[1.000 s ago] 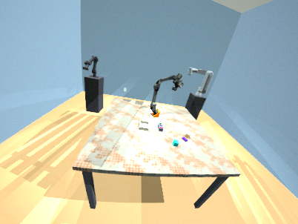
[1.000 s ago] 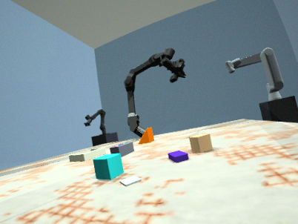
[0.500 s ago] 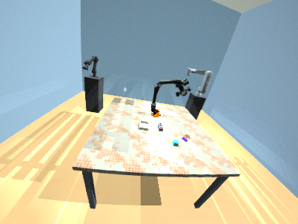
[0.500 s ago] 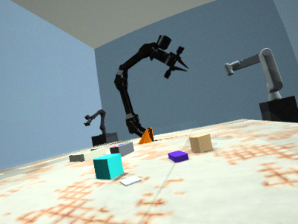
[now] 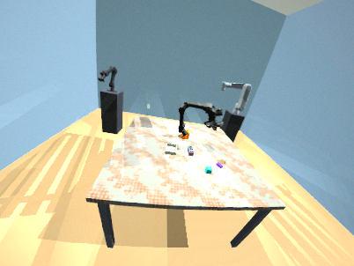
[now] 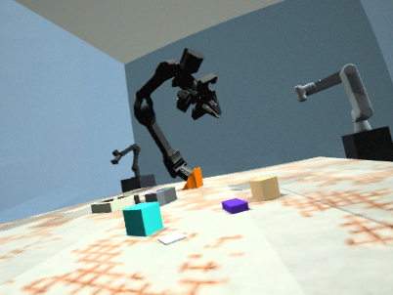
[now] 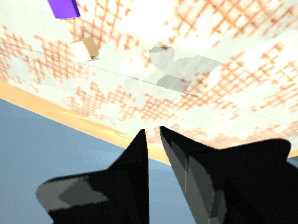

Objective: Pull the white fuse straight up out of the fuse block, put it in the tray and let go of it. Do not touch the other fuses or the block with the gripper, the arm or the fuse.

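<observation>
Right now my gripper tip is 100 mm short of the tray, 390 mm to the left of it and 230 mm above it. The rest, counted from my gripper tip: tan box: 170 mm ahead, 100 mm to the left, 210 mm below; purple block: 230 mm ahead, 50 mm to the left, 220 mm below; cyan cube: 330 mm ahead, 80 mm to the right, 210 mm below.
</observation>
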